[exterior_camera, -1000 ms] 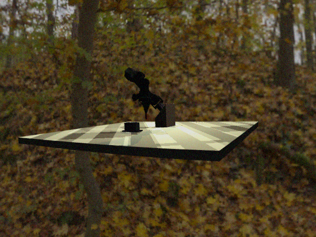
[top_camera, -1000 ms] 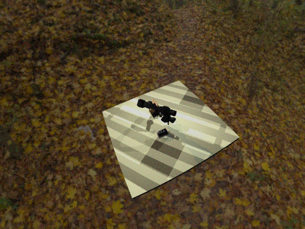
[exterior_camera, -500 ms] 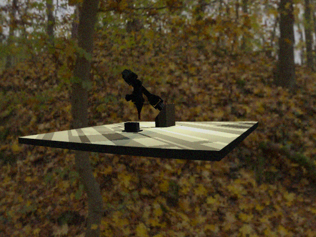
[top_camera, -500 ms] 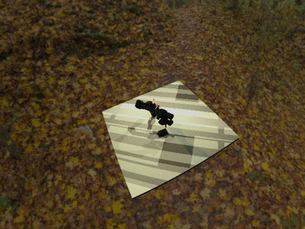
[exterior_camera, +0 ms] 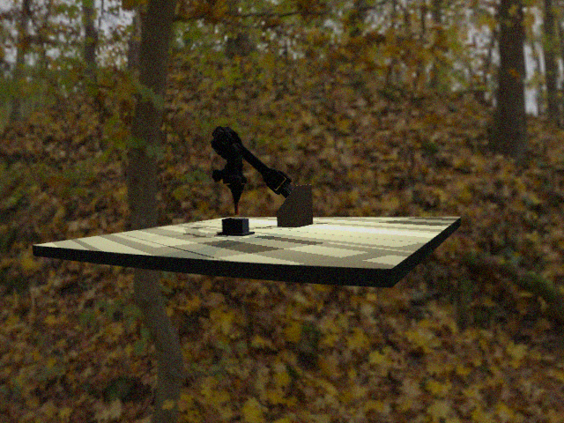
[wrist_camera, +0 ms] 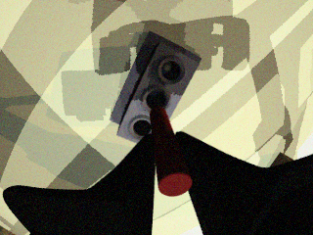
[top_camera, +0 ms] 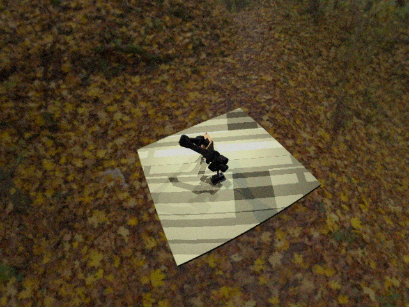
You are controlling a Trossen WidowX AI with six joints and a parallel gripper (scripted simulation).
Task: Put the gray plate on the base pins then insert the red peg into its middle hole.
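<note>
My gripper tip is now 7 cm above the gray plate and 1 cm to the left of it. The rest, counted from my gripper tip: dark base (11 cm below, 1 cm to the right); then red peg (right at my gripper tip).
</note>
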